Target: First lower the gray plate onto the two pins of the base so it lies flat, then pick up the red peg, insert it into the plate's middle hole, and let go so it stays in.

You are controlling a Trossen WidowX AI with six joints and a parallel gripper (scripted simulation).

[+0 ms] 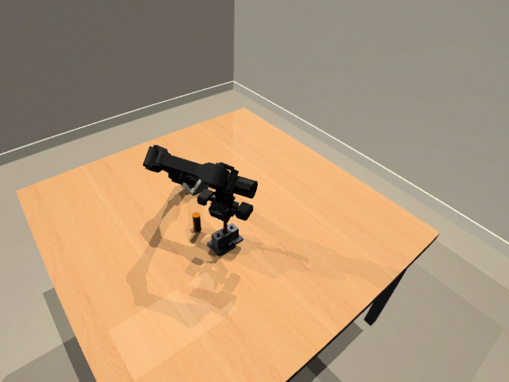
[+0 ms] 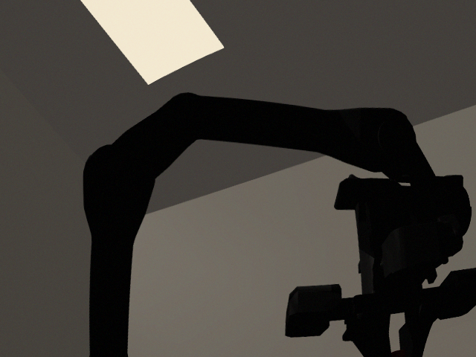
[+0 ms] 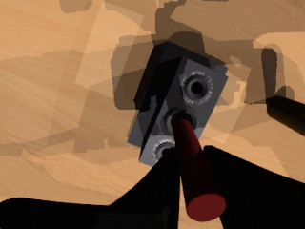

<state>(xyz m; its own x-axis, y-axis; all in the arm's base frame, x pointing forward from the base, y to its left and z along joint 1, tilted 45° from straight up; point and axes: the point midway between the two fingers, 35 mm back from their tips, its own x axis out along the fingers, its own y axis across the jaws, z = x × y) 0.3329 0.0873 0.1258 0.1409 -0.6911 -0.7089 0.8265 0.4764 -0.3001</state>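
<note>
My gripper tip is now 70 mm above the gray plate. From my gripper tip the other things lie so: orange cylinder: 110 mm behind, 60 mm to the right, 70 mm below; red peg: right at my gripper tip; dark base: 100 mm below.
</note>
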